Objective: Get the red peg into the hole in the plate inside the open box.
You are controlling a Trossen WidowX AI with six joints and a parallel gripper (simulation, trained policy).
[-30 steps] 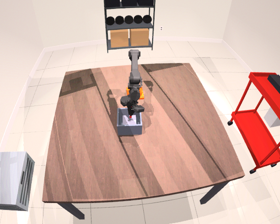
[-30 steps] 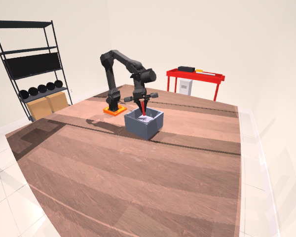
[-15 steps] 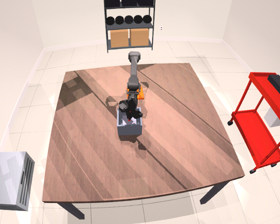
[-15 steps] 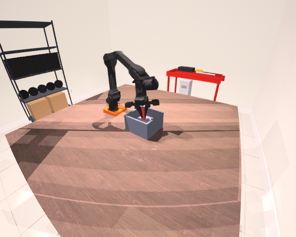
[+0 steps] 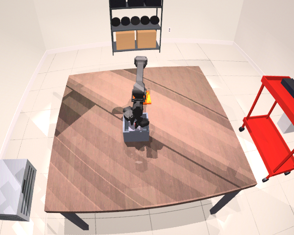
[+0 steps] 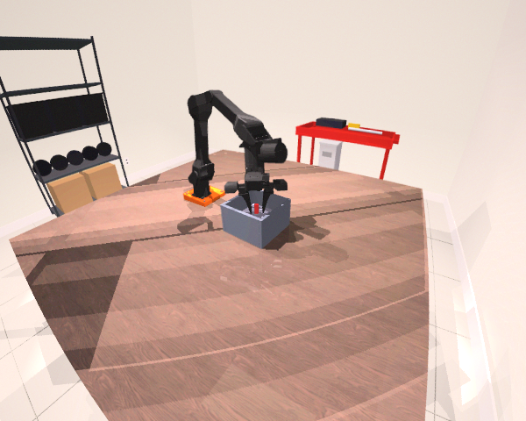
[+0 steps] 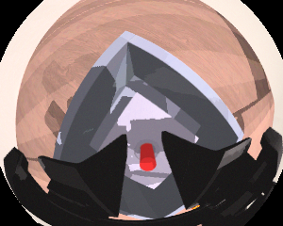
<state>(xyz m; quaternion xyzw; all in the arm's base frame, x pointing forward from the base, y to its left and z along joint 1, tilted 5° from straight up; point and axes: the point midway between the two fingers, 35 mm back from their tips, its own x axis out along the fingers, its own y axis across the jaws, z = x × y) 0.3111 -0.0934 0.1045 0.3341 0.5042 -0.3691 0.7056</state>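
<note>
Now: gripper tip 1 cm past the red peg, 2 cm to the right of it and 2 cm above it. From my gripper tip the other things lie so: grey box 1 cm behind, 2 cm to the left, 4 cm below.
</note>
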